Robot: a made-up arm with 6 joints.
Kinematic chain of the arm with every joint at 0, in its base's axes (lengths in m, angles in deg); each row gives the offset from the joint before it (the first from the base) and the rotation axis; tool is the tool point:
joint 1: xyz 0 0 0.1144 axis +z
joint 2: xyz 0 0 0 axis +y
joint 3: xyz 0 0 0.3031 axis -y
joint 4: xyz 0 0 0 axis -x
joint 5: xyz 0.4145 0 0 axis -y
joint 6: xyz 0 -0.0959 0 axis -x
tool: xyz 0 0 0
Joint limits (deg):
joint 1: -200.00..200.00
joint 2: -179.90..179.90
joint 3: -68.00..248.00
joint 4: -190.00..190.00
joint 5: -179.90..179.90
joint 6: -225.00..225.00
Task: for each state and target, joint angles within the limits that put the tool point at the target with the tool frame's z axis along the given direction. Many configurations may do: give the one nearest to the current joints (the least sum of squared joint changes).
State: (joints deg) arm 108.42 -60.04 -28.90 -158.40 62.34 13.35
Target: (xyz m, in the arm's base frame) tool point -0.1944 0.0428 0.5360 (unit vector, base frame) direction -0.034 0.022 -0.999
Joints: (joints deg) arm 139.03 -39.86 -11.08 -172.75 26.68 -6.81
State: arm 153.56 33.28 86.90 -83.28 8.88 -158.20
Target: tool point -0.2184 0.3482 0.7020 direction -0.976 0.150 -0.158
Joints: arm 125.92 23.03 82.17 -73.40 14.27 -153.39
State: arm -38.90 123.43 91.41 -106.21 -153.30 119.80
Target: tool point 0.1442 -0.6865 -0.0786 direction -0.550 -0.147 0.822
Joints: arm -79.19 101.97 97.07 -97.70 -176.30 116.97
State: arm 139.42 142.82 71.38 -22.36 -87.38 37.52
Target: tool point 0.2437 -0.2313 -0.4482 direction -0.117 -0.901 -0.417
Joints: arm 120.27 179.77 41.20 -11.86 -108.57 30.67
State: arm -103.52 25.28 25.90 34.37 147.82 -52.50
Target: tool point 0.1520 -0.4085 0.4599 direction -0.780 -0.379 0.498
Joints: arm -60.07 2.41 -0.43 41.26 156.80 -77.50
